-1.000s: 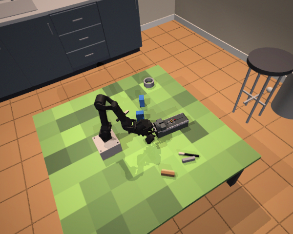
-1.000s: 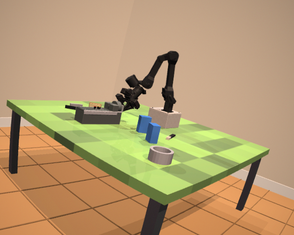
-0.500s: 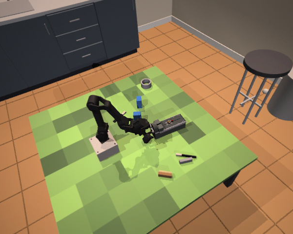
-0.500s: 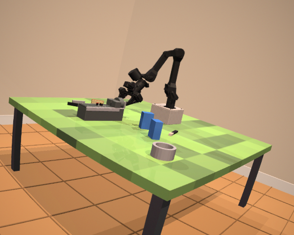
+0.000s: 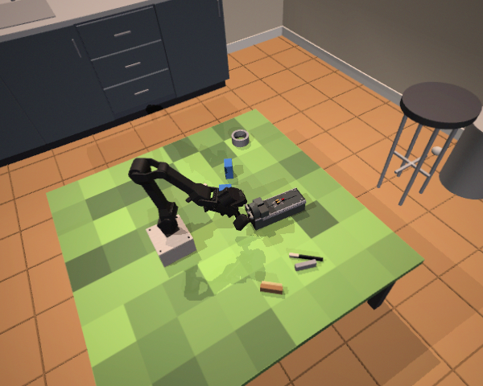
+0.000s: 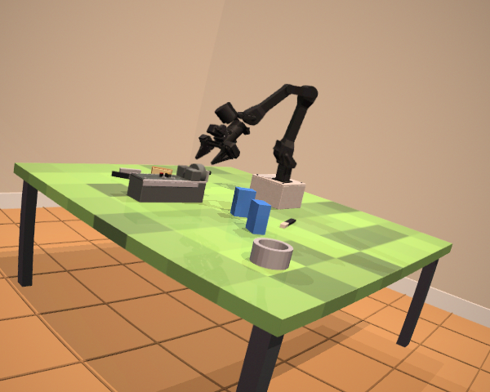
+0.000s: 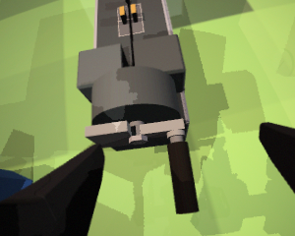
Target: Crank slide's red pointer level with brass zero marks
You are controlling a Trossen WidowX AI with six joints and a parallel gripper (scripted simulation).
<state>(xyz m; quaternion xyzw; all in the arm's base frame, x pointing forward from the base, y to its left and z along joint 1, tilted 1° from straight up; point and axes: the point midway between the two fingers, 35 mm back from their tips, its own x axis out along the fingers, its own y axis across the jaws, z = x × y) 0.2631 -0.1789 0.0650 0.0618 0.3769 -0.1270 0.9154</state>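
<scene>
Now: the crank handle 20 mm behind my gripper tip and 40 mm below it. From my gripper tip the other things lie so: grey bar: 50 mm ahead, 300 mm to the right, 120 mm below; then wooden block: 120 mm behind, 280 mm to the right, 110 mm below; then red pointer: 190 mm ahead, 20 mm to the right, 50 mm below.
</scene>
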